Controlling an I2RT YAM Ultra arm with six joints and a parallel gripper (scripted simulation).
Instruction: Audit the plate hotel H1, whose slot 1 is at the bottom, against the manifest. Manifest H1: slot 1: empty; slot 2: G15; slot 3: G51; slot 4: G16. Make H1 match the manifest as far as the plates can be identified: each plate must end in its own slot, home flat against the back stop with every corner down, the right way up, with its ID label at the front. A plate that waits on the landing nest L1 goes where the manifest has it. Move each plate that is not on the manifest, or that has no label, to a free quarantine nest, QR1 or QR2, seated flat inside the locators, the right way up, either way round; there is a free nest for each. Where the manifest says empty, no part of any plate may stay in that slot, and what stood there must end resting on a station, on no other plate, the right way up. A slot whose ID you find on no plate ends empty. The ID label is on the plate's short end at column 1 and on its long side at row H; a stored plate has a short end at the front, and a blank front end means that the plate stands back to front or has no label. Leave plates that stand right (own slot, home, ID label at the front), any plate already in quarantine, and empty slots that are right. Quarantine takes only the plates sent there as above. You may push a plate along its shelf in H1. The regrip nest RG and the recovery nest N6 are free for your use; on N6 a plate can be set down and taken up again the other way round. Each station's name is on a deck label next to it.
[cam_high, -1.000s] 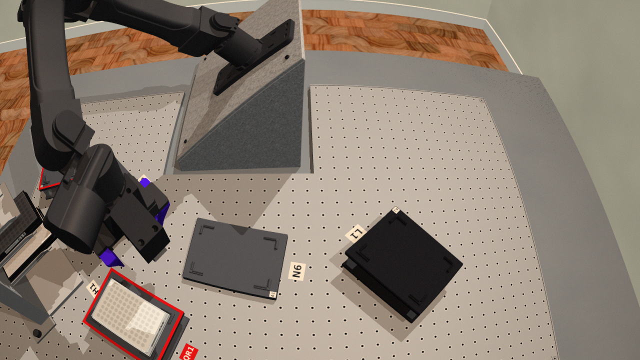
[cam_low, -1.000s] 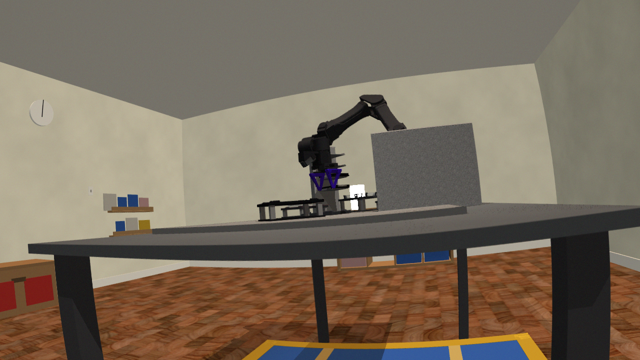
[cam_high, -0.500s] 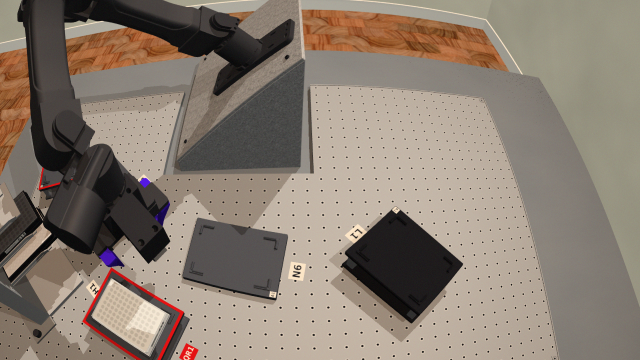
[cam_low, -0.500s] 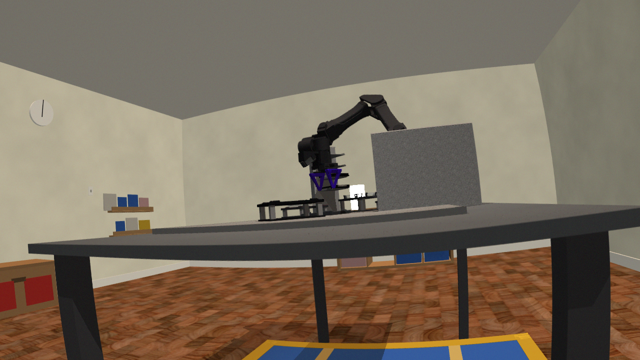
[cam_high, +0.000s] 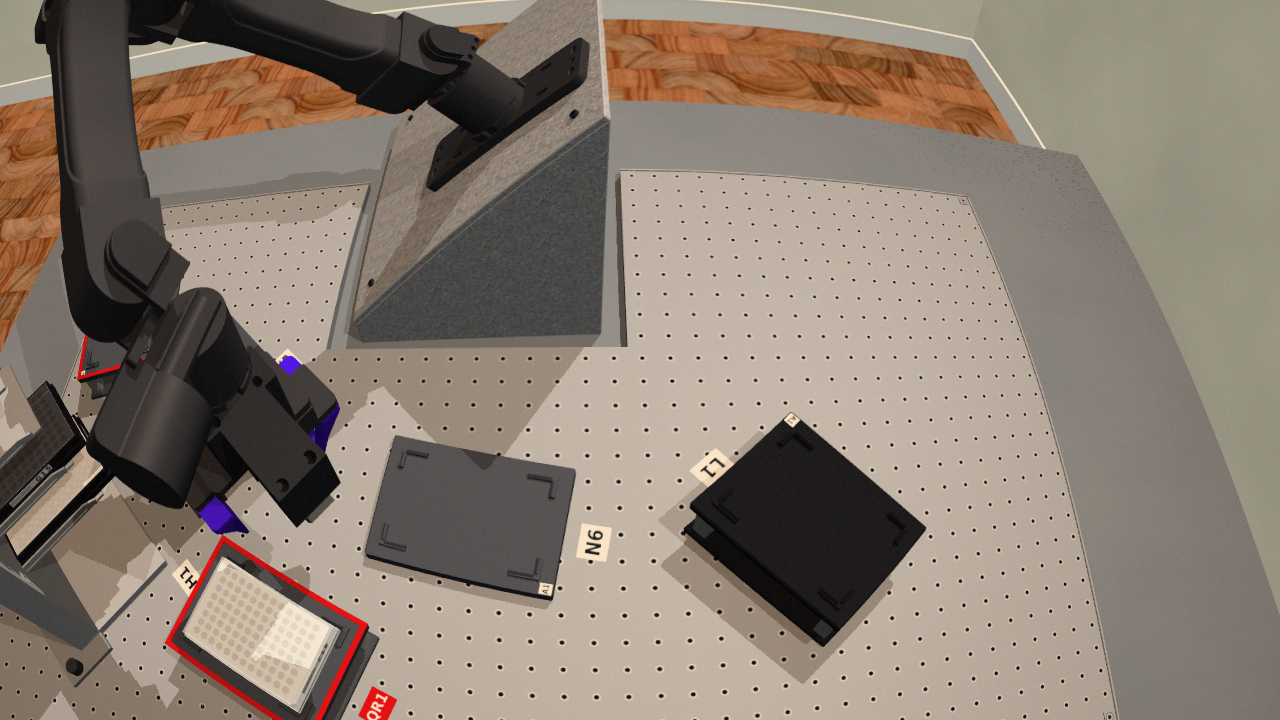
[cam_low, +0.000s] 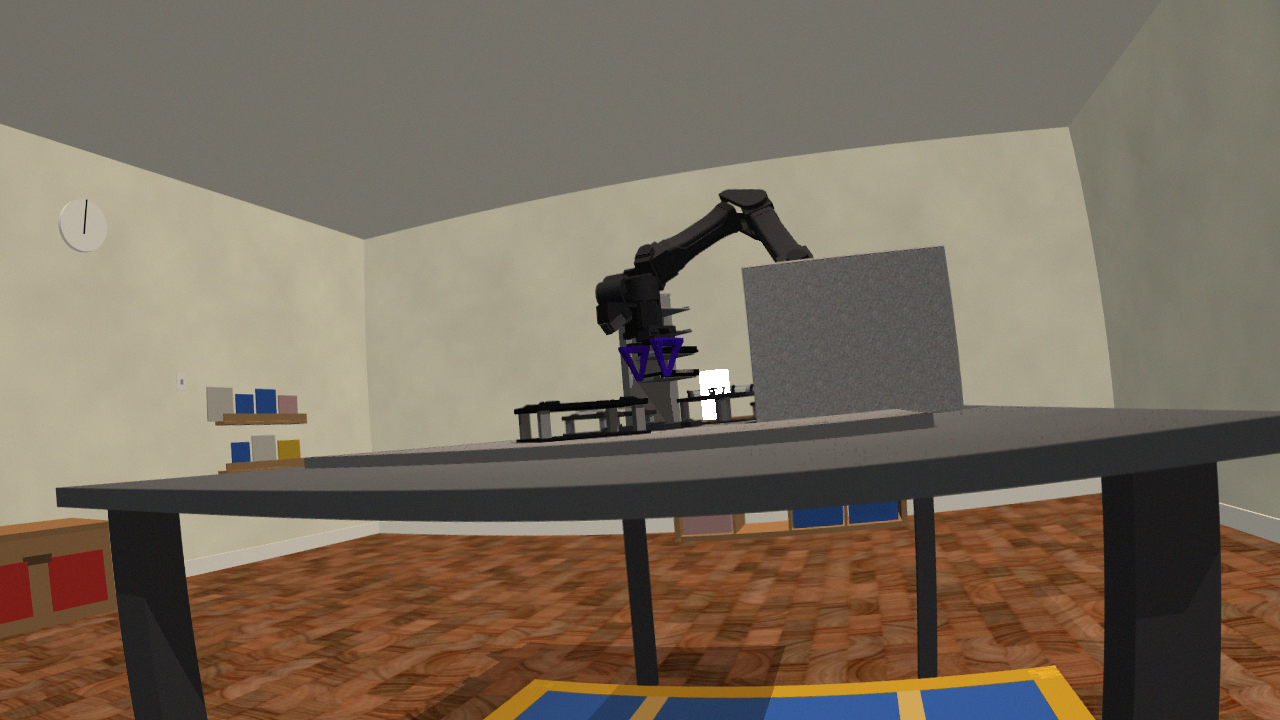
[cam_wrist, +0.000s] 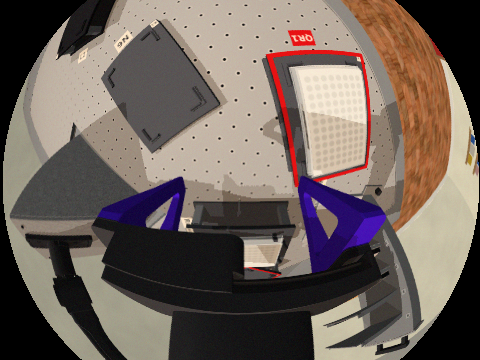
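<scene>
Right now my hand is 11 cm past the regrip nest RG, 13 cm to the left of it and 5 cm above it. The rest, counted from my hand: QR1 label: 15 cm ahead, 7 cm to the left, 11 cm below; quarantine nest QR1: 11 cm ahead, 3 cm to the right, 7 cm below; recovery nest N6: 4 cm behind, 14 cm to the left, 10 cm below.
</scene>
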